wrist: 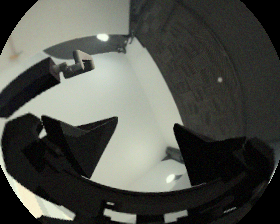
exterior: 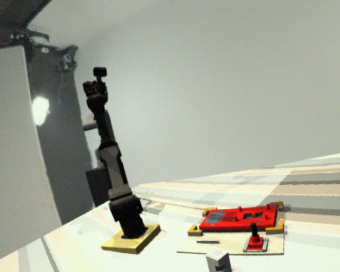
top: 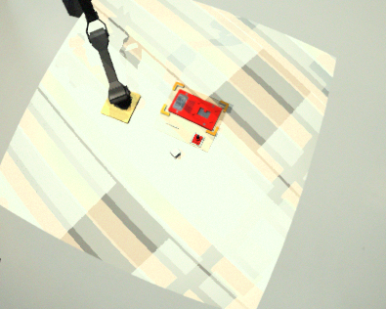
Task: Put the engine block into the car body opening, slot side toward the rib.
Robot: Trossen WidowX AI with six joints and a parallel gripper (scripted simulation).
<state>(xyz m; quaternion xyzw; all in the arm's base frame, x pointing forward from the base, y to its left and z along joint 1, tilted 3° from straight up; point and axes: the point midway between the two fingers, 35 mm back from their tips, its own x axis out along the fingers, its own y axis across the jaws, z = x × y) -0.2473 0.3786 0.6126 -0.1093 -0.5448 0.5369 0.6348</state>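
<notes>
My gripper tip is now 62 cm above the engine block, 58 cm short of it and 53 cm to the left of it. The rest, counted from my gripper tip: black upright post: 64 cm ahead, 61 cm below, 44 cm to the right.
</notes>
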